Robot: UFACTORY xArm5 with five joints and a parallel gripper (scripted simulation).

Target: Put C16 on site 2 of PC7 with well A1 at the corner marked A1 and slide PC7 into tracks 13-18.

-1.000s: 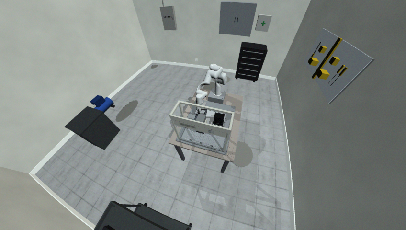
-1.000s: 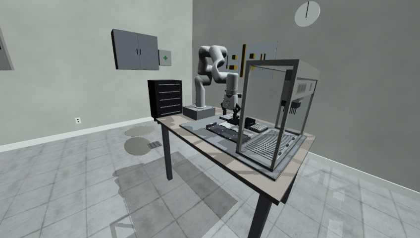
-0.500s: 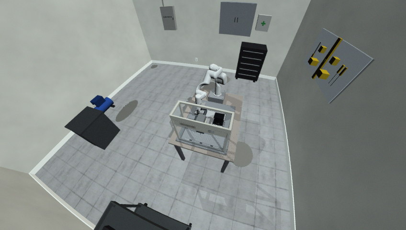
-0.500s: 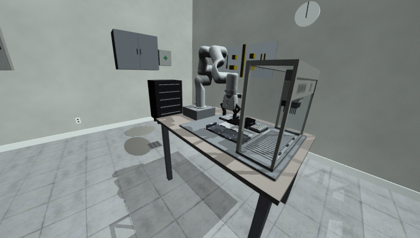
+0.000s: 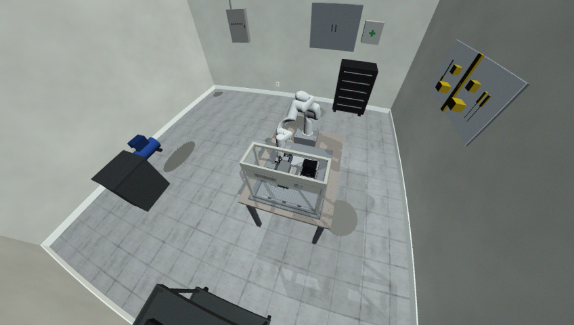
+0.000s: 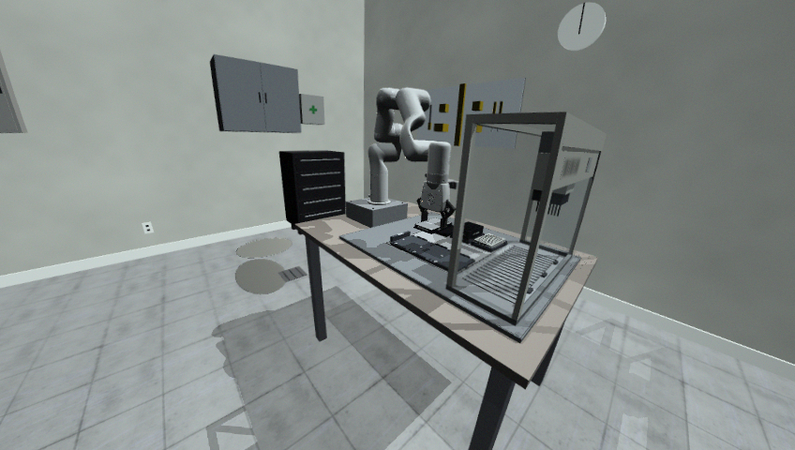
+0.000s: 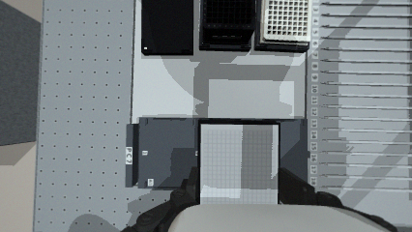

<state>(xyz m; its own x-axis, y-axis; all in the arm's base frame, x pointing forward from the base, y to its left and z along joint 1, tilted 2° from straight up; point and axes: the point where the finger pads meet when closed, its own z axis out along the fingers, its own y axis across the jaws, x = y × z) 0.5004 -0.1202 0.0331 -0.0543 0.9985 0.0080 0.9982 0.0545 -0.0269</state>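
My hand is 110 mm above the carrier PC7 and 10 mm past it. Also, from my hand: nest S1: 250 mm to the left, 130 mm behind, 120 mm below; then post: 200 mm ahead, 140 mm to the right, 120 mm above; then white 96-well plate: 270 mm to the left, 110 mm below, 100 mm ahead.
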